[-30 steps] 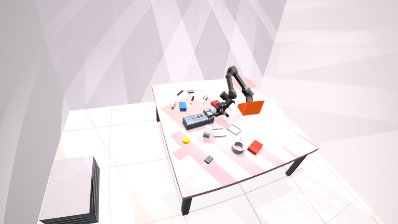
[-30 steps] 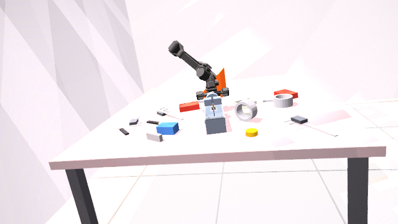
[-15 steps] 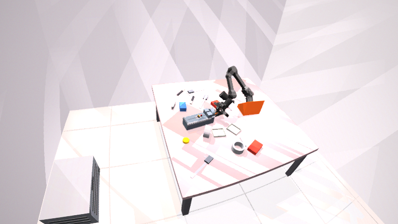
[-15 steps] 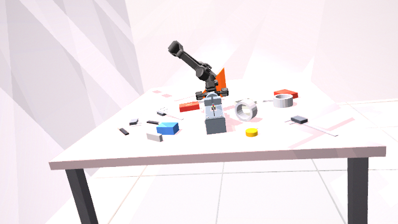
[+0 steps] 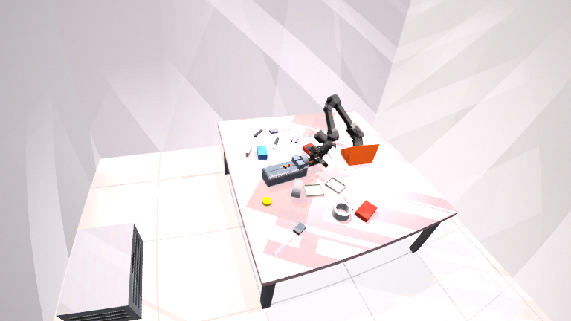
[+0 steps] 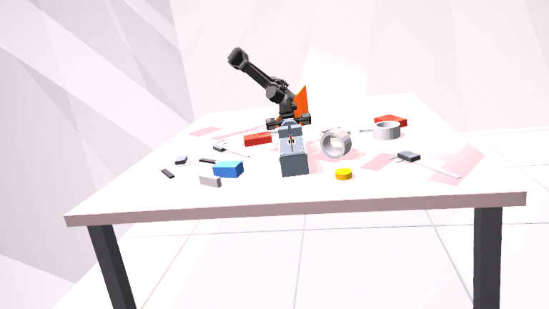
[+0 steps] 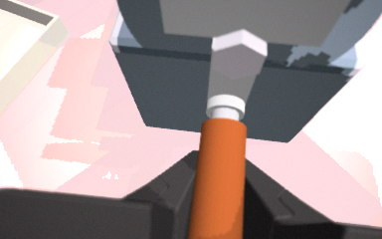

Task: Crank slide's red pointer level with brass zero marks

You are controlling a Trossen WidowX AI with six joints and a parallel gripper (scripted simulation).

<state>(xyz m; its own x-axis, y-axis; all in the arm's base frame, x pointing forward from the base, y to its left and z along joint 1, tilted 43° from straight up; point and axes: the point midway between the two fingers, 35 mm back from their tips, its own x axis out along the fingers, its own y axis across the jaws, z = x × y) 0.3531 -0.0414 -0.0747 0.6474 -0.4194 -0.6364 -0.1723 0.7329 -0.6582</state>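
The red pointer lies 140 mm ahead of my gripper tip, 20 mm to the left of it and 50 mm above it. Also, from my gripper tip: orange handle 20 mm behind, 30 mm above; then yellow disc 320 mm ahead, 200 mm to the left, 30 mm below; then blue block 230 mm ahead, 200 mm to the right, 20 mm below.
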